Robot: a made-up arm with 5 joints.
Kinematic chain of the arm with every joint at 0, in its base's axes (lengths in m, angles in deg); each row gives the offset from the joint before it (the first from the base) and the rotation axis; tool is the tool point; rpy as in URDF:
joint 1: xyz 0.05 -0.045 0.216 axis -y
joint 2: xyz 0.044 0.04 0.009 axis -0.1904 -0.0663 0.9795
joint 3: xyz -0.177 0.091 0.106 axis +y
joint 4: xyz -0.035 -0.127 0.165 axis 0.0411 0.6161 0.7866
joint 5: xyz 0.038 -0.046 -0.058 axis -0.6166 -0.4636 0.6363
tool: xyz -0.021 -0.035 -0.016 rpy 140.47 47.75 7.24
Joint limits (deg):
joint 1: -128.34..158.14
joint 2: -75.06..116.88
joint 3: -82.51..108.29
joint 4: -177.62..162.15
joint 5: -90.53..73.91
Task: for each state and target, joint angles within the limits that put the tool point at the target. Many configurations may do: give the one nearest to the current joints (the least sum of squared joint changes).
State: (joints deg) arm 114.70 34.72 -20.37 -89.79 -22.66
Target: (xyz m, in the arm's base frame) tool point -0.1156 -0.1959 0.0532
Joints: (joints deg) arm 117.06 42.42 1.95 -83.78 -41.79
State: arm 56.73 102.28 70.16 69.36 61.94
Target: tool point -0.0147 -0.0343 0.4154
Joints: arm 51.38 116.88 59.10 40.87 56.90
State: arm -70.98 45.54 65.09 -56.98 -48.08
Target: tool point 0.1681 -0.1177 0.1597
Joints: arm -108.64 29.30 108.29 -53.16 -41.63
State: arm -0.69 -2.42 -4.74 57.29 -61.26
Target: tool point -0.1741 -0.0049 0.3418
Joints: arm 24.69 -36.60 23.58 59.48 -33.34
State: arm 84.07 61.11 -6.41 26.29 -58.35
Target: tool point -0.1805 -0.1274 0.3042
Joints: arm 81.36 82.45 43.29 24.56 -64.89
